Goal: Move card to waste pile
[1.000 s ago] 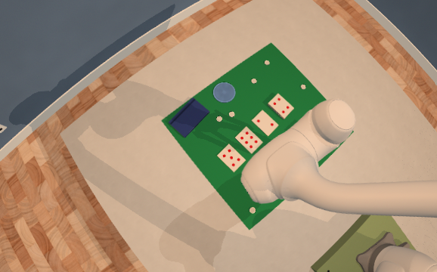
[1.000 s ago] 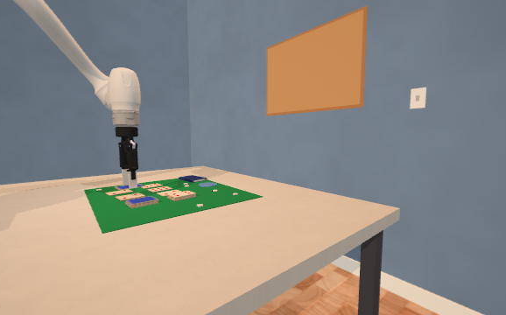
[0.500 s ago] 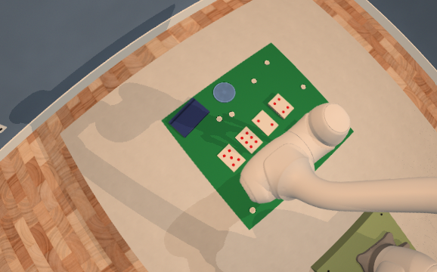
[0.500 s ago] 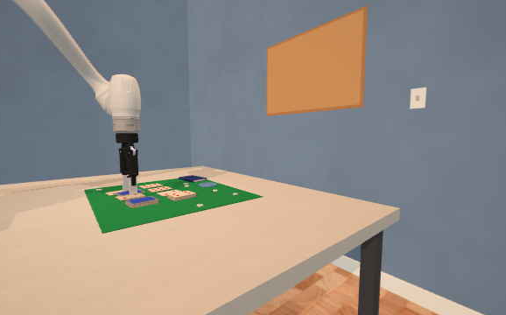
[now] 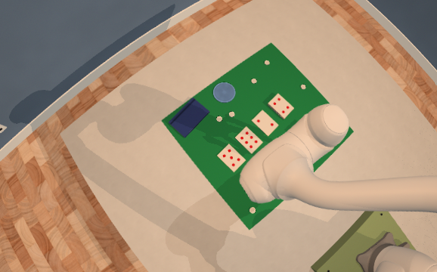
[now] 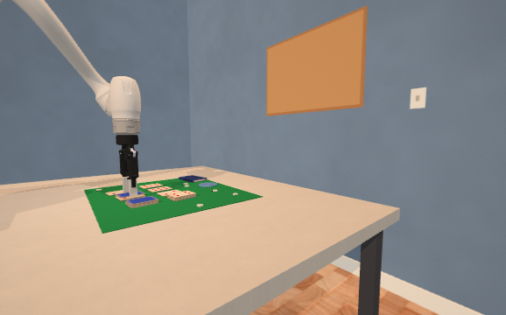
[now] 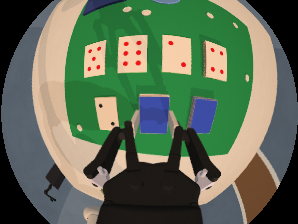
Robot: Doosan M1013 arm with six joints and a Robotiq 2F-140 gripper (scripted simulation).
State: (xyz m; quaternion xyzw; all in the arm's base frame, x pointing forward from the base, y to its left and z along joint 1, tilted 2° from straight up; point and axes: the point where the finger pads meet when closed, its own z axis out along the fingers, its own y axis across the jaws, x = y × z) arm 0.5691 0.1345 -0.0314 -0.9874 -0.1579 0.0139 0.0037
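The black-pip card lies 40 mm behind my hand, 110 mm to the left of it and 40 mm below it. Also, from my hand: green mat 140 mm ahead, 10 mm to the left, 60 mm below.
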